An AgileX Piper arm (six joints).
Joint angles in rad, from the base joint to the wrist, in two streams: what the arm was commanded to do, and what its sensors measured. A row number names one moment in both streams.
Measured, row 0:
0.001, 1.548, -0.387, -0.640, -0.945, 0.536
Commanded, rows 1 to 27:
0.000, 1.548, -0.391, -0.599, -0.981, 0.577
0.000, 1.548, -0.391, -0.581, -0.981, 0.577
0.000, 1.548, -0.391, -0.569, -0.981, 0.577
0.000, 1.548, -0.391, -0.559, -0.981, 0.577
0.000, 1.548, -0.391, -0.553, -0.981, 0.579
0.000, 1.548, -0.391, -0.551, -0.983, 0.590
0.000, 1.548, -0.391, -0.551, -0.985, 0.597
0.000, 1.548, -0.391, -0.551, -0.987, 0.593
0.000, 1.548, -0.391, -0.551, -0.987, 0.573
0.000, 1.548, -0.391, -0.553, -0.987, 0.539
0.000, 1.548, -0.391, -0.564, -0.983, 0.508
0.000, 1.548, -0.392, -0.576, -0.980, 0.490
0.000, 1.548, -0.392, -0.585, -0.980, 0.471
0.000, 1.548, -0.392, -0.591, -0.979, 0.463
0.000, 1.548, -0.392, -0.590, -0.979, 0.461
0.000, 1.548, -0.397, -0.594, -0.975, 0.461
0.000, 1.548, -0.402, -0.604, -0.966, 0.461
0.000, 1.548, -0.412, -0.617, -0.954, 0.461
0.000, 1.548, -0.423, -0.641, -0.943, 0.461
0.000, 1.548, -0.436, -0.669, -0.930, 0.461
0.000, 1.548, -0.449, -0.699, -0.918, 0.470
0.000, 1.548, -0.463, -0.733, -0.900, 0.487
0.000, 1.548, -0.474, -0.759, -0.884, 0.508
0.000, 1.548, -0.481, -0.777, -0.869, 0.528
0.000, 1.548, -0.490, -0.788, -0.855, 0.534
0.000, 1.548, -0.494, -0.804, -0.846, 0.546
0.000, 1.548, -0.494, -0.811, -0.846, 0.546
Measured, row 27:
0.001, 1.548, -0.474, -0.750, -0.880, 0.514
